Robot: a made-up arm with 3 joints. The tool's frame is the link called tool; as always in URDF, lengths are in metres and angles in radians. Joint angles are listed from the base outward. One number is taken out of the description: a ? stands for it. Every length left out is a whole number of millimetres.
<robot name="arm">
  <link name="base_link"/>
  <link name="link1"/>
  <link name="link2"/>
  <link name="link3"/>
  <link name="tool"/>
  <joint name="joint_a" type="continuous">
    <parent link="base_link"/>
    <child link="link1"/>
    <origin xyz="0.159 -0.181 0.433" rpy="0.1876 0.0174 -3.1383"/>
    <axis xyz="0 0 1"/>
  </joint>
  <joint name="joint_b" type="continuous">
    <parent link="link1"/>
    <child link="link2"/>
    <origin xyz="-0.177 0.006 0" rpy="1.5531 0 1.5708"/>
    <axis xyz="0 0 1"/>
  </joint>
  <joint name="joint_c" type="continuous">
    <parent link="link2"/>
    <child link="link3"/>
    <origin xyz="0.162 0.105 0" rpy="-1.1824 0.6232 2.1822"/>
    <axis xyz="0 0 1"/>
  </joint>
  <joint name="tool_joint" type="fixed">
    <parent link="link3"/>
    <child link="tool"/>
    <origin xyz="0.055 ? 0" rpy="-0.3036 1.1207 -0.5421"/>
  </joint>
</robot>
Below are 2 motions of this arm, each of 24 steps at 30 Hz.
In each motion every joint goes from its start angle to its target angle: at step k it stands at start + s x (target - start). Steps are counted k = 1, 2, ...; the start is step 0. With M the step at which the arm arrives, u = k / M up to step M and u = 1 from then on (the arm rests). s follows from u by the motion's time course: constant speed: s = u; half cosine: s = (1 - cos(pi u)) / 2; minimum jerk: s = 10 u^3 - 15 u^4 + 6 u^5.
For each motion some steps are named. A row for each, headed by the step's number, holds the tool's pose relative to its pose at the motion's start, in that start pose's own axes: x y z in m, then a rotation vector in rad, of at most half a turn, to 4 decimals.
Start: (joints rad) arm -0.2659 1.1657 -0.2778
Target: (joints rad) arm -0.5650 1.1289 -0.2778
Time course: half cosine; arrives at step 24
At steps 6, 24:
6: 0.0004 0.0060 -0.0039 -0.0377 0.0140 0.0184
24: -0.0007 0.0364 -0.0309 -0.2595 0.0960 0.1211

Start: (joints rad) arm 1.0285 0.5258 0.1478
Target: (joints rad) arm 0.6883 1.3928 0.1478
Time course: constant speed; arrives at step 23
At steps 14, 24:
14: -0.0521 0.0091 0.1144 -0.3942 -0.3746 -0.1442
24: -0.1047 0.0553 0.1686 -0.6433 -0.6349 -0.1808

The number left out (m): -0.158
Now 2 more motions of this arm.
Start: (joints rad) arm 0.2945 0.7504 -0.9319
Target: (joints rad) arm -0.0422 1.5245 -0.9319
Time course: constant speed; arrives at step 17
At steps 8, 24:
8: -0.0064 0.0475 0.0704 -0.1504 -0.3062 0.1977
24: -0.0500 0.1176 0.1204 -0.3162 -0.6088 0.4765

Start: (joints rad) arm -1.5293 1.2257 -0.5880
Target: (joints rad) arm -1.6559 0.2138 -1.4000
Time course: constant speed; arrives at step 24
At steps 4, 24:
4: -0.0133 -0.0204 -0.0600 0.1126 0.1818 -0.1010
24: -0.2515 -0.0651 -0.2351 0.4811 0.9378 -0.9264

